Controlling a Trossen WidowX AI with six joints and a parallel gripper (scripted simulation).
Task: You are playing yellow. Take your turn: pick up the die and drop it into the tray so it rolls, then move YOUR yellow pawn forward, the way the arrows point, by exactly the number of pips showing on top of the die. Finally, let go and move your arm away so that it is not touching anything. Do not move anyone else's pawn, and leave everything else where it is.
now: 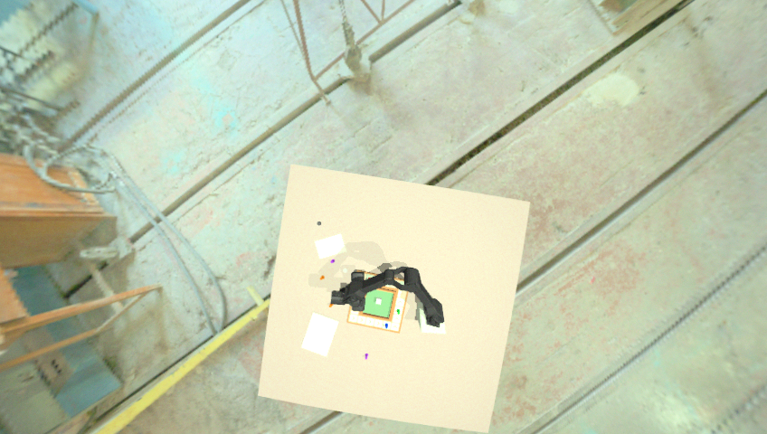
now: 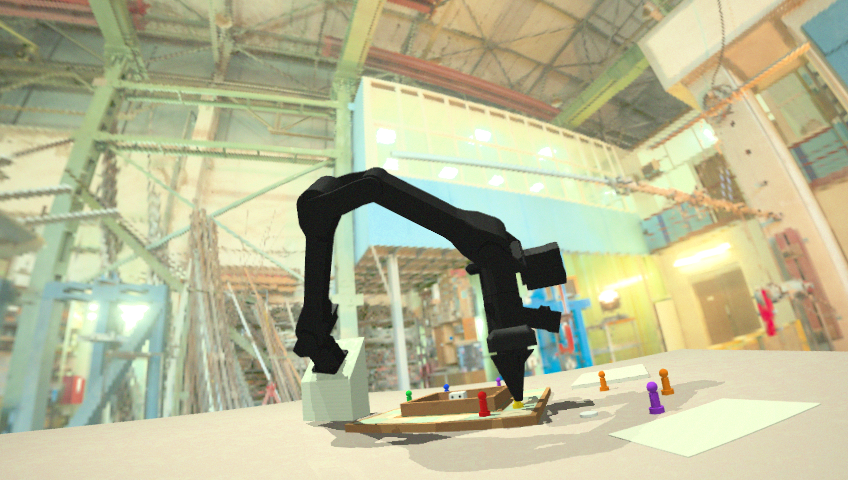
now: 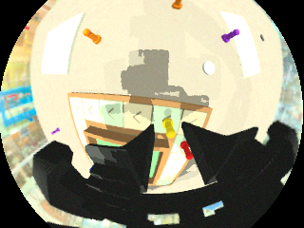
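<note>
Right now my gripper tip is 40 mm past the red pawn and 40 mm to the left of it. The rest, counted from my gripper tip: white die 110 mm behind, 60 mm to the left; then yellow pawn right at my gripper tip; then small white disc 90 mm ahead, 60 mm to the right, 20 mm below.
</note>
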